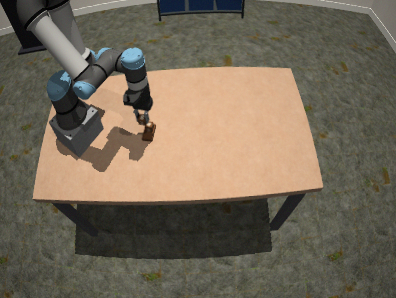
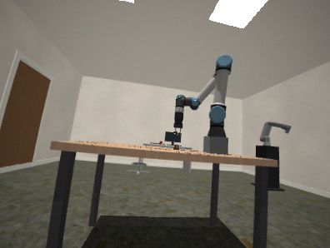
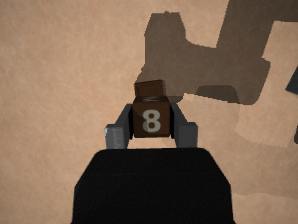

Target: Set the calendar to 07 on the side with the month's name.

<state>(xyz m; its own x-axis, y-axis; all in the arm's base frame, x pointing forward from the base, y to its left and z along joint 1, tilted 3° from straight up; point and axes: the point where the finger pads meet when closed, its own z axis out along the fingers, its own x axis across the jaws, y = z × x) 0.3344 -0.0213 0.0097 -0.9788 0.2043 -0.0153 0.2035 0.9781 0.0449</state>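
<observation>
Now: hand 2 cm to the right of the brown calendar tray and 13 cm above it.
</observation>
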